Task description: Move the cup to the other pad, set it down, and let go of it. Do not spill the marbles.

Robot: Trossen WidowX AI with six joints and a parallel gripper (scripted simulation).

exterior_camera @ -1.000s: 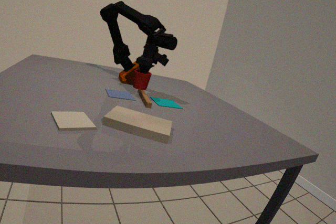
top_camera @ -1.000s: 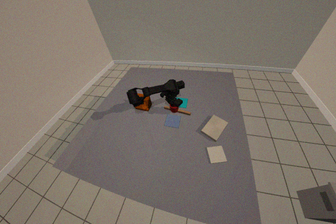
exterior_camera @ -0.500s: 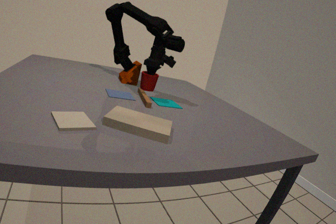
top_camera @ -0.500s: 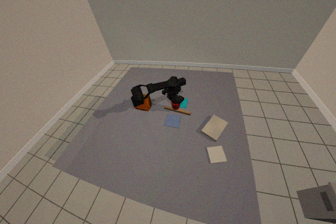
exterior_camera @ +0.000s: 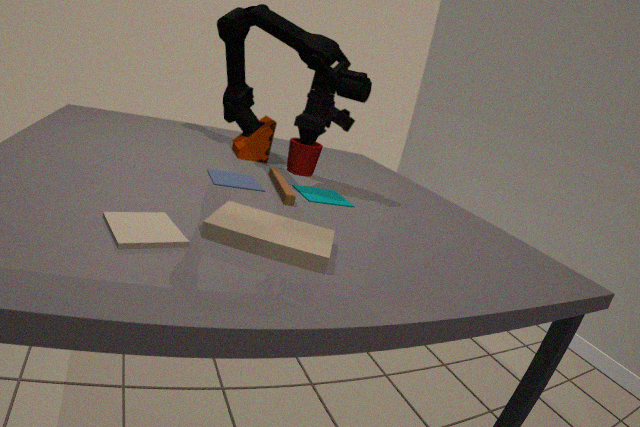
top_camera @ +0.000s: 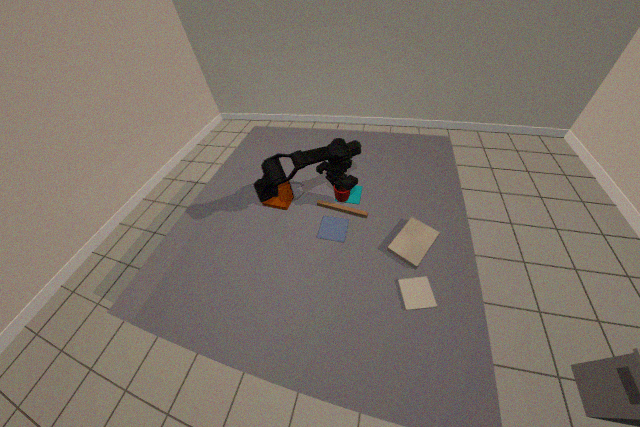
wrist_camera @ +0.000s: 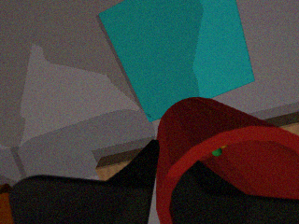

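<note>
Right now the teal pad is 8 cm below my gripper tip, 5 cm ahead of it and 4 cm to the left of it. Also, from my gripper tip: blue-grey pad: 16 cm to the right, 8 cm below; wooden stick: 8 cm below, 6 cm to the right, 2 cm ahead; red cup: 2 cm to the right, 2 cm ahead.
</note>
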